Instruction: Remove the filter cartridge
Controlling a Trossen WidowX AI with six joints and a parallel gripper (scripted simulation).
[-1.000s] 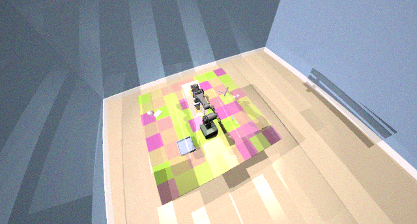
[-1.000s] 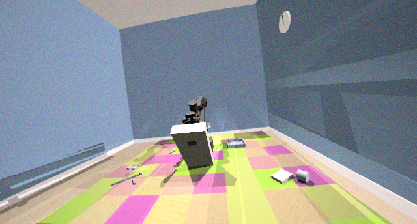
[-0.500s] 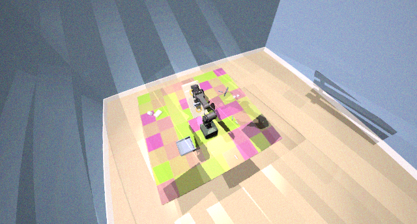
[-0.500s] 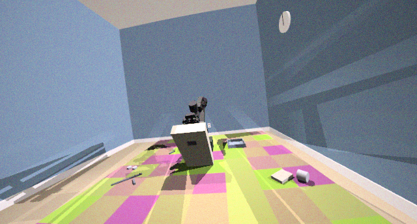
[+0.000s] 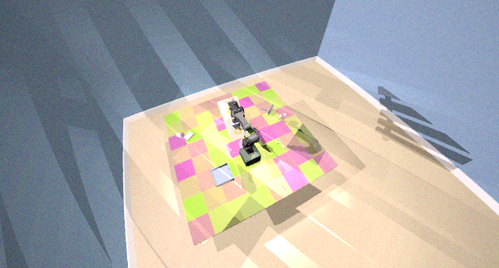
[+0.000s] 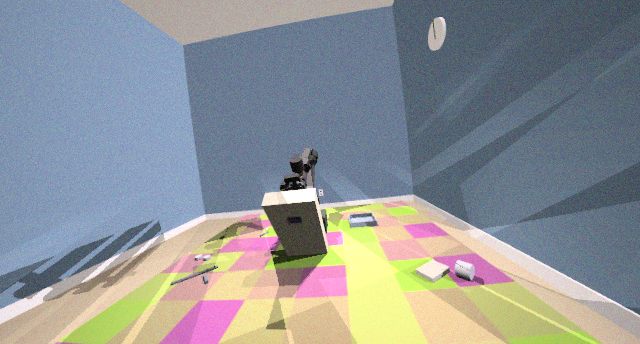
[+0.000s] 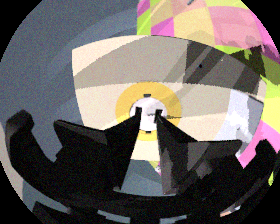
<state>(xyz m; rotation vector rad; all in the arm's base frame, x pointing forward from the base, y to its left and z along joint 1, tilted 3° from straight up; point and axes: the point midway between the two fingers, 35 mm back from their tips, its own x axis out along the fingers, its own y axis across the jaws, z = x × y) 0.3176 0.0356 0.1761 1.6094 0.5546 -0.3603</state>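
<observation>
Right now my gripper tip is 2 cm short of the round cartridge and 1 cm above it. Also, from my gripper tip: service panel: 3 cm behind, 8 cm below; then beige block: 3 cm ahead, 46 cm to the left, 23 cm below; then grey tray: 46 cm behind, 22 cm to the left, 23 cm below.
</observation>
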